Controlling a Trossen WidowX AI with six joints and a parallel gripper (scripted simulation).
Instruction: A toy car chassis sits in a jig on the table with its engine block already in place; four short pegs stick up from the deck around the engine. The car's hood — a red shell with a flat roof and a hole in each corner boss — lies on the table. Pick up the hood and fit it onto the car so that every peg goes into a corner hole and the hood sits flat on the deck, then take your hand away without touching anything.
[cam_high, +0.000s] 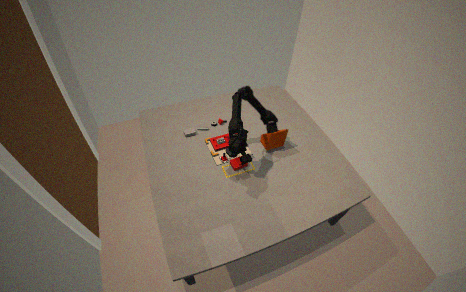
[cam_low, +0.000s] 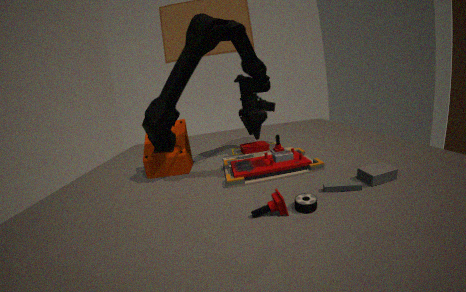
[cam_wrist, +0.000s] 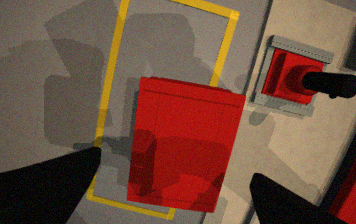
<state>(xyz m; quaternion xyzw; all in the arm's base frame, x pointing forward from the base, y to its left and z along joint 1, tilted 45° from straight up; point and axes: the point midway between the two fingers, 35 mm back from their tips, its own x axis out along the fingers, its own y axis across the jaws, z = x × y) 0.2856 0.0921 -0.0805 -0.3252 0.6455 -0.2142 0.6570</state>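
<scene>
My gripper tip is 4 cm above the red hood. Round my gripper tip: black wheel 5 cm ahead, 40 cm to the right, 4 cm below; then grey engine block 5 cm ahead, 19 cm to the right, 3 cm below; then jig 2 cm ahead, 17 cm to the right, 4 cm below.
</scene>
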